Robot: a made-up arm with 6 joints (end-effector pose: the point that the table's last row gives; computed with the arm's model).
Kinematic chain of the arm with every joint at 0, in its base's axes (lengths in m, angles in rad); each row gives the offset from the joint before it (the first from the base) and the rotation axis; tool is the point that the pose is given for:
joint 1: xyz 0 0 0.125 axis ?
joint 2: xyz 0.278 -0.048 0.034 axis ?
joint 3: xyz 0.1 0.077 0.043 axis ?
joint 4: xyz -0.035 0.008 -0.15 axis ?
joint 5: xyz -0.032 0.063 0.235 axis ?
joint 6: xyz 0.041 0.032 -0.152 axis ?
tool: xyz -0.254 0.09 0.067
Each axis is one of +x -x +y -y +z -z.
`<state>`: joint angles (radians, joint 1 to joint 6).
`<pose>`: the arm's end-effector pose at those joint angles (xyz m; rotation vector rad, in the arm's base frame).
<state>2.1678 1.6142 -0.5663 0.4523 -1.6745 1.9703</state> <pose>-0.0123 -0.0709 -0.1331 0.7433 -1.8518 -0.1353</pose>
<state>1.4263 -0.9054 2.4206 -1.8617 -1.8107 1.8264</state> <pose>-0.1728 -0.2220 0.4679 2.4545 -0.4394 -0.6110</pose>
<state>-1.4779 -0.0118 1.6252 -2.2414 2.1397 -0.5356</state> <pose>0.1546 0.4283 0.1036 -0.0433 -1.0576 -1.3050</pose>
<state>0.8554 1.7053 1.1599 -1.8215 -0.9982 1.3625</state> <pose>0.5598 -0.2204 0.0592 0.2113 -0.8377 -2.5418</pose>
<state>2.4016 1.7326 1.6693 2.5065 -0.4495 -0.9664</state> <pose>-0.0886 -0.3101 0.1236 -0.9654 -2.1148 -1.9204</pose>
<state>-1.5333 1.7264 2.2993 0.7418 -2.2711 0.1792</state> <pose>0.3717 0.2627 -0.0673 -1.1076 -2.0064 0.3455</pose>
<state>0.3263 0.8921 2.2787 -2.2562 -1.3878 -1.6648</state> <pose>0.3650 -0.0561 -0.1147 0.7192 -1.4149 1.7253</pose>
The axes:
joint 1: -z
joint 2: -x
joint 3: -y
joint 4: +z
joint 5: -y
joint 6: -z

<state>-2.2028 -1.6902 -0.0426 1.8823 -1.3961 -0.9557</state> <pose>-0.0047 0.5618 0.0889 -0.2684 0.3905 -1.4768</pose>
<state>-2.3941 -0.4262 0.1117 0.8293 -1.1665 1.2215</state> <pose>-0.1317 -0.1265 0.2833 -0.8755 -0.3828 1.9720</pose>
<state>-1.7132 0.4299 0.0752 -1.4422 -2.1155 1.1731</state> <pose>-0.3442 0.6376 0.2128 -1.1424 1.2883 -0.6482</pose>
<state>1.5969 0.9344 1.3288 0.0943 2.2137 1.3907</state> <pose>0.2198 -0.1665 -0.1909 0.0468 -2.1159 0.5032</pose>
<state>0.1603 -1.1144 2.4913 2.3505 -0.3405 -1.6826</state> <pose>0.2420 -0.1301 0.3425 -1.6877 0.7725 0.9605</pose>
